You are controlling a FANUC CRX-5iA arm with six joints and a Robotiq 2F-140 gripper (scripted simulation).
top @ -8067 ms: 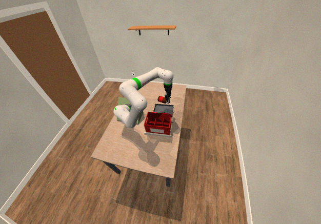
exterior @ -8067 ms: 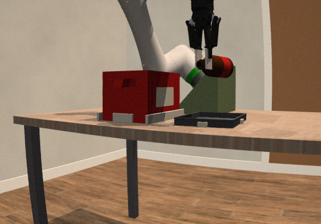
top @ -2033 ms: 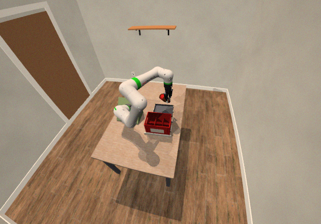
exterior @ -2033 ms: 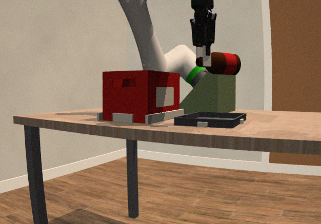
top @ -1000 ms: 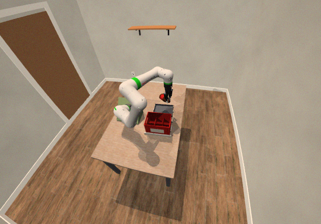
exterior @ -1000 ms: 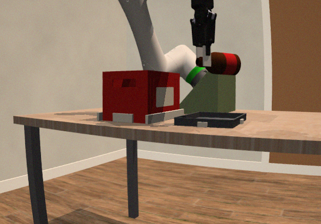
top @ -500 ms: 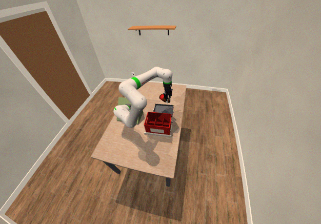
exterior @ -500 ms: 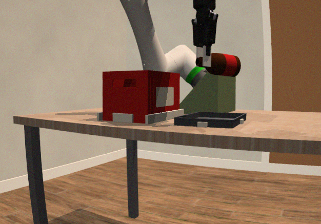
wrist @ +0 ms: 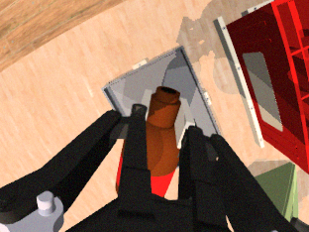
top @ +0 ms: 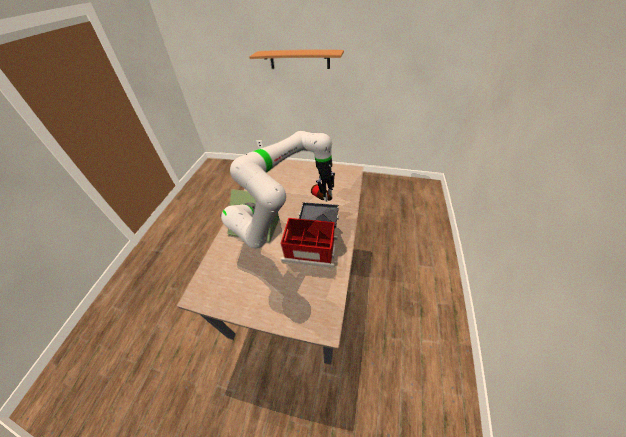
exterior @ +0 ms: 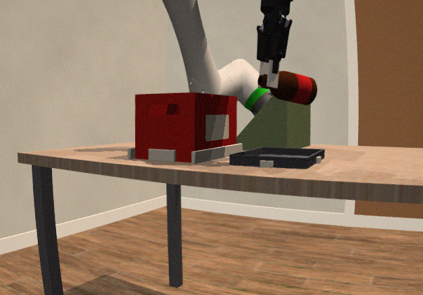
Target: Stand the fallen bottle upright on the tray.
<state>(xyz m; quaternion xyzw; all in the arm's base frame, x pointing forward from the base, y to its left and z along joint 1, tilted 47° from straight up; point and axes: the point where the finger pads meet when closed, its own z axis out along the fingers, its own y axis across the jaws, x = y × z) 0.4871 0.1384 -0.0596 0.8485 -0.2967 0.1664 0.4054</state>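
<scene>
Right now the brown bottle is 4 cm behind my hand, 3 cm to the left of it and 2 cm below it. From my hand the other things lie so: dark tray (7 cm behind, 1 cm to the left, 21 cm below); red crate (8 cm behind, 27 cm to the right, 14 cm below).
</scene>
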